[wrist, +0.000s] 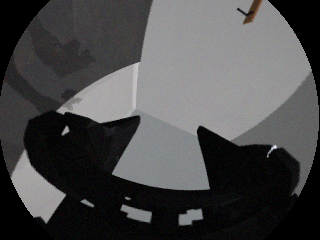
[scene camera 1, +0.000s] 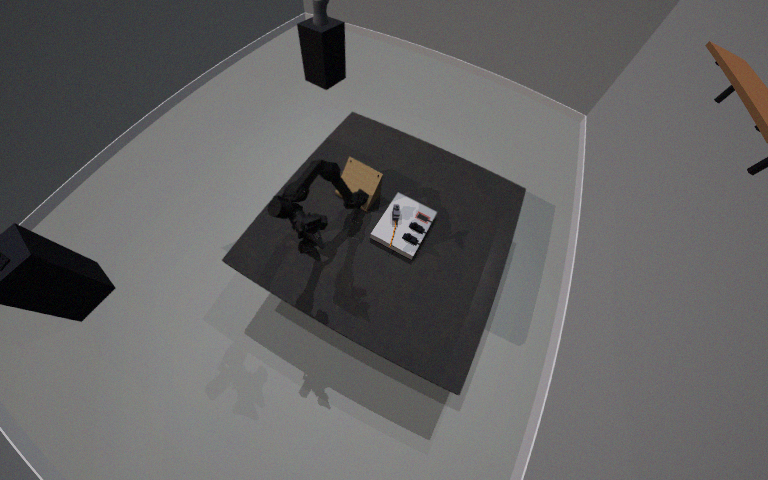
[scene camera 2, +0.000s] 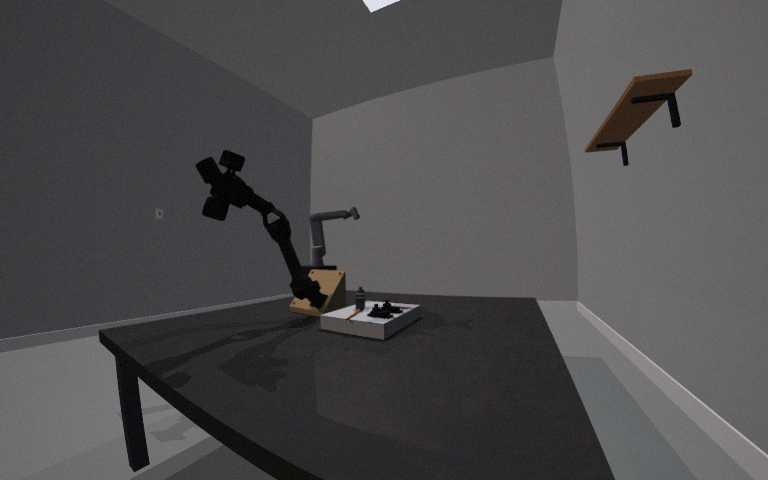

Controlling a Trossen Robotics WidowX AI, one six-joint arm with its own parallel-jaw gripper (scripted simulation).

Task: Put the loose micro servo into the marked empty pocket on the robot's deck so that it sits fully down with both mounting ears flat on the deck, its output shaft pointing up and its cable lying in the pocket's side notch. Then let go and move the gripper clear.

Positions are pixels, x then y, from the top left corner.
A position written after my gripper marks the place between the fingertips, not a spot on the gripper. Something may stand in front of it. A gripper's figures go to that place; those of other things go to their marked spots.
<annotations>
My gripper [scene camera 1: 321,254] is 0.88 m from the lens. A white deck [scene camera 1: 383,231]: 1.36 m from the lens.
</annotations>
